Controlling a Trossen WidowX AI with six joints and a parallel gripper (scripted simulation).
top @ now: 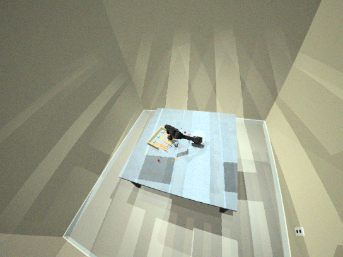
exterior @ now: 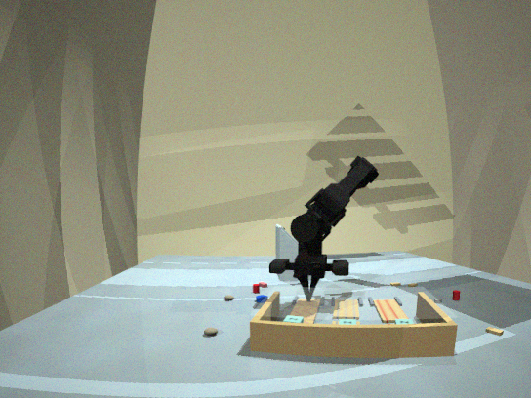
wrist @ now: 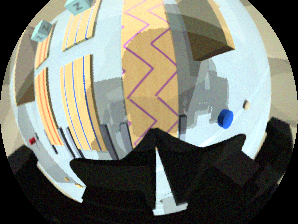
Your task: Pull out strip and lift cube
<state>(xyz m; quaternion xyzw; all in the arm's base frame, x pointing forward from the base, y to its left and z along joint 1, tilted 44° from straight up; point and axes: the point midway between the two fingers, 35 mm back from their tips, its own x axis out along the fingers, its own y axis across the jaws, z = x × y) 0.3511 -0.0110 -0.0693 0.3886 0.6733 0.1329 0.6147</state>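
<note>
The strip lies 90 mm ahead of my gripper tip and 30 mm to the right of it. The rest, counted from my gripper tip: blue disc 40 mm behind, 110 mm to the right.
</note>
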